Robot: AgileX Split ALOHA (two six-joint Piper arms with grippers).
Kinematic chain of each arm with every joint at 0, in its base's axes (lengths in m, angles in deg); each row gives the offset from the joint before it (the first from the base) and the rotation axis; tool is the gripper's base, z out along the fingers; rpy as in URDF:
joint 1: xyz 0 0 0.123 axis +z
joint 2: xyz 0 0 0 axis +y
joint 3: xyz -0.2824 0 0.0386 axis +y
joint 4: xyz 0.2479 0 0.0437 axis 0.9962 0 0.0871
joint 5: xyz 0 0 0 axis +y
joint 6: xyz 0.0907 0 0.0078 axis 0.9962 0 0.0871
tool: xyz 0 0 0 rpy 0 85 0
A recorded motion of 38 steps. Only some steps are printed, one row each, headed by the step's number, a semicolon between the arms.
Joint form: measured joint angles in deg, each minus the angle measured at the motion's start. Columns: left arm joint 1, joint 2, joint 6, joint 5, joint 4, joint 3; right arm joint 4, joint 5, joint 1, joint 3, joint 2, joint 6.
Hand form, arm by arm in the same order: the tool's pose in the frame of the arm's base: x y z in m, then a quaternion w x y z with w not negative. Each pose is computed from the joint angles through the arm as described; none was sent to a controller.
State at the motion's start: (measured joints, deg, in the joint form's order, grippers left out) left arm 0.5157 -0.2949 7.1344 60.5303 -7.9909 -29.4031; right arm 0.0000 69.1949 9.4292 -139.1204 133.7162 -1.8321
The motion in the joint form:
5: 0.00 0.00 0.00 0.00 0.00 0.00; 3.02 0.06 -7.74 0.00 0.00 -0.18
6: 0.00 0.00 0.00 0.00 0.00 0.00; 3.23 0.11 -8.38 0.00 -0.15 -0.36
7: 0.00 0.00 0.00 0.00 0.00 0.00; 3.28 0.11 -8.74 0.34 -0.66 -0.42
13: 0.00 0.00 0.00 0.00 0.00 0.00; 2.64 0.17 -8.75 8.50 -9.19 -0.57
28: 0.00 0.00 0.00 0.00 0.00 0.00; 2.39 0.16 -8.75 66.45 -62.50 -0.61
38: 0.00 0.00 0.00 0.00 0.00 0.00; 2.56 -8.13 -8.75 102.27 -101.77 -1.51
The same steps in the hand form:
5: -0.0074 -0.0111 0.2818 0.53333 0.05196 0.84362 -0.03411; 0.5123 0.0196 0.2894 0.26847 -0.02872 0.96252 0.02549
6: -0.0074 -0.0111 0.2818 0.53333 0.05196 0.84362 -0.03411; 0.5120 0.0142 0.2907 0.26949 -0.02473 0.96235 0.02539
7: -0.0074 -0.0111 0.2818 0.53333 0.05196 0.84362 -0.03411; 0.5105 0.0110 0.2936 0.27102 -0.02221 0.96200 0.02482
13: -0.0074 -0.0111 0.2818 0.53333 0.05196 0.84362 -0.03411; 0.4814 0.0096 0.3261 0.27361 -0.02394 0.96136 0.01885
28: -0.0074 -0.0111 0.2818 0.53333 0.05196 0.84362 -0.03411; 0.2336 0.0063 0.3717 0.23453 -0.02390 0.97167 0.01709
38: -0.0074 -0.0111 0.2818 0.53333 0.05196 0.84362 -0.03411; 0.0810 0.0045 0.2990 0.33282 -0.02939 0.94242 0.01430

